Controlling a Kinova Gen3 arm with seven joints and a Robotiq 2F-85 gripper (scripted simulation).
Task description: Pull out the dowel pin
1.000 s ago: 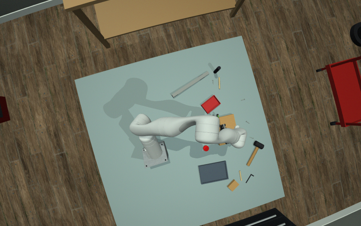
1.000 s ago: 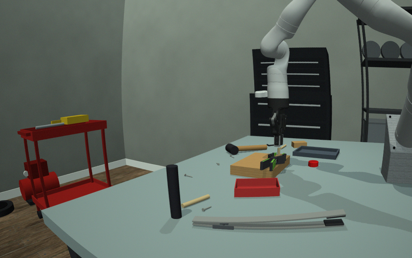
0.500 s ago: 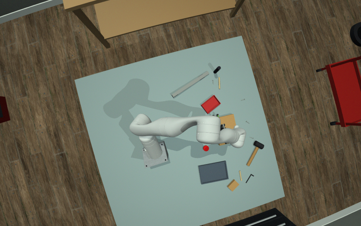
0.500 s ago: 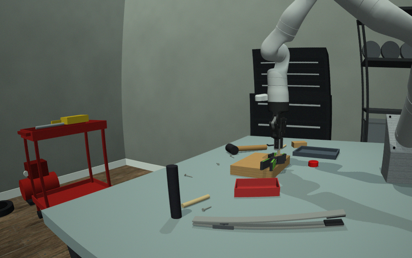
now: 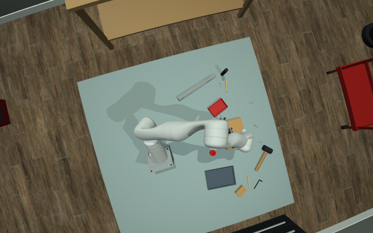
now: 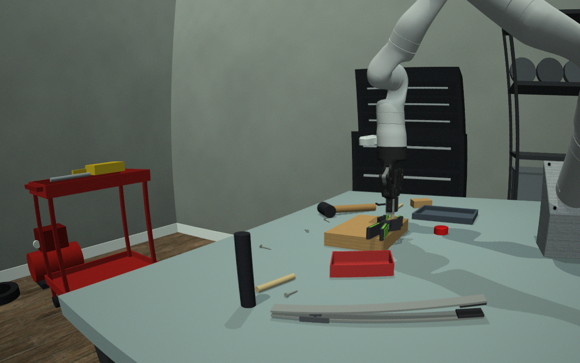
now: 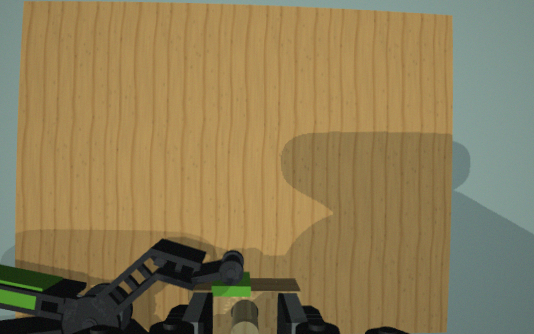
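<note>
My hand is 30 mm above the dowel pin. Also, from my hand: red puck 120 mm behind, 90 mm to the right, 70 mm below; then small wooden block 40 mm below; then wooden bench board 50 mm ahead, 60 mm below.
</note>
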